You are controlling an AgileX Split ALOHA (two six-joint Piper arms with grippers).
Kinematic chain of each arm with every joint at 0, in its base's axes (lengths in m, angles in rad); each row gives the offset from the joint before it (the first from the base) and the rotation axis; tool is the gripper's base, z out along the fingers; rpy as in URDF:
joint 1: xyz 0 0 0.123 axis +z
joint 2: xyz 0 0 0 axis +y
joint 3: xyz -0.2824 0 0.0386 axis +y
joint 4: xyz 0.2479 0 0.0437 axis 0.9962 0 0.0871
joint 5: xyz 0 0 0 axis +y
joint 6: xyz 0.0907 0 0.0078 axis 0.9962 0 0.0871
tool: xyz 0 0 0 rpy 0 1.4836 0
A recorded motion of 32 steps. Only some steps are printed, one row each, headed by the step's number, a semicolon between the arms.
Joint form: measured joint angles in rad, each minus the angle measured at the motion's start. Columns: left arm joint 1, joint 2, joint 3, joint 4, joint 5, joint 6; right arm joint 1, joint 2, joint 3, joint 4, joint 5, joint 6.
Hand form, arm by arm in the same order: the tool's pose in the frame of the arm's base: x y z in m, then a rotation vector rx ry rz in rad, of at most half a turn. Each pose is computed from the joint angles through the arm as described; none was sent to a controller.
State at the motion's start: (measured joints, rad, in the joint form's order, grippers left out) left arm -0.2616 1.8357 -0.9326 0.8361 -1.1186 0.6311; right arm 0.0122 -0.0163 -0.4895 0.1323 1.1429 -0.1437
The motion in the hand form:
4: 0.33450 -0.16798 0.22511 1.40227 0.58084 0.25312; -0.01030 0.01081 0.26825 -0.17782 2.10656 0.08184
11: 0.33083 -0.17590 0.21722 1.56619 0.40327 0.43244; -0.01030 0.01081 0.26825 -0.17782 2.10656 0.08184
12: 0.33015 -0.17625 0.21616 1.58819 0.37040 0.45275; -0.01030 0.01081 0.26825 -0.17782 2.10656 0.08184
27: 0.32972 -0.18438 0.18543 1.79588 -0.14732 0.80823; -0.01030 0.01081 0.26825 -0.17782 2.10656 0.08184
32: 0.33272 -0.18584 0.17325 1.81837 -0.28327 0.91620; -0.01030 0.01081 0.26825 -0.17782 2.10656 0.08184
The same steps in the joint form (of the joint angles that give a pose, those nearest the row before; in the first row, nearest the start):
4: -0.0442 0.0000 -0.0110 0.0058 0.0495 0.1605; 0.0000 0.0000 0.0000 0.0000 0.0000 0.0000
11: -0.0683 0.0000 -0.0115 0.0558 0.1266 0.3962; 0.0000 0.0000 0.0000 0.0000 0.0000 0.0000
12: -0.0683 0.0000 -0.0115 0.0718 0.1318 0.4251; 0.0000 0.0000 0.0000 0.0000 0.0000 0.0000
27: -0.0855 0.0666 -0.0133 0.1473 0.1765 1.0011; 0.0000 0.0000 0.0000 0.0000 0.0000 0.0000
32: -0.0889 0.1028 -0.0154 0.1246 0.1764 1.1890; 0.0000 0.0000 0.0000 0.0000 0.0000 0.0000

